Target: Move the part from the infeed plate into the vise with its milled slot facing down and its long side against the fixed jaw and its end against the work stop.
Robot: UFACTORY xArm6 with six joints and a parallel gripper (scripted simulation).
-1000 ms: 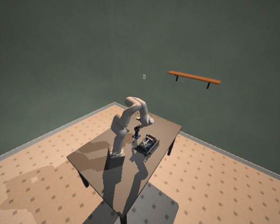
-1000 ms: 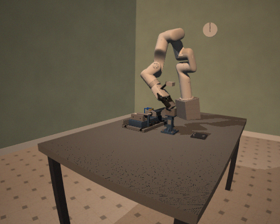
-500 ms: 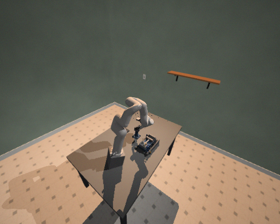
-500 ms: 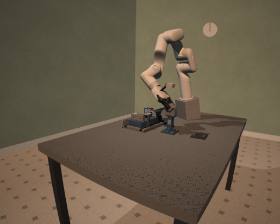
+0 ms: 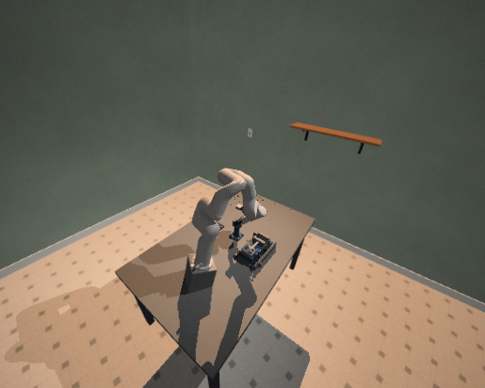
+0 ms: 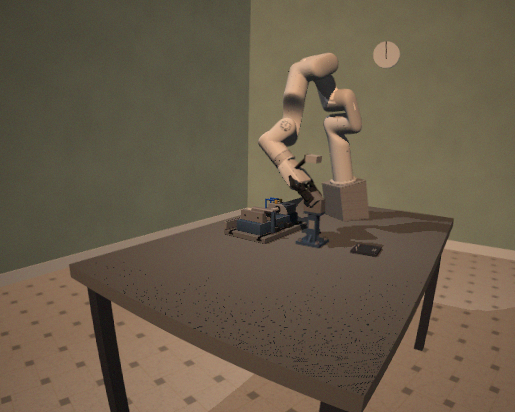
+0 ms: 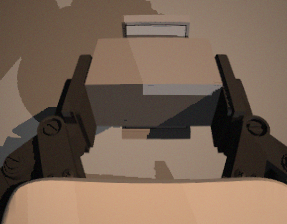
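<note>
Now: the part 10 mm below my hand. From my hand the other things lie so: air cylinder rod 190 mm to the right, 90 mm below, 80 mm behind; then work stop 160 mm to the right, 80 mm below, 20 mm ahead; then vise base rail 290 mm to the right, 130 mm below, 80 mm behind.
</note>
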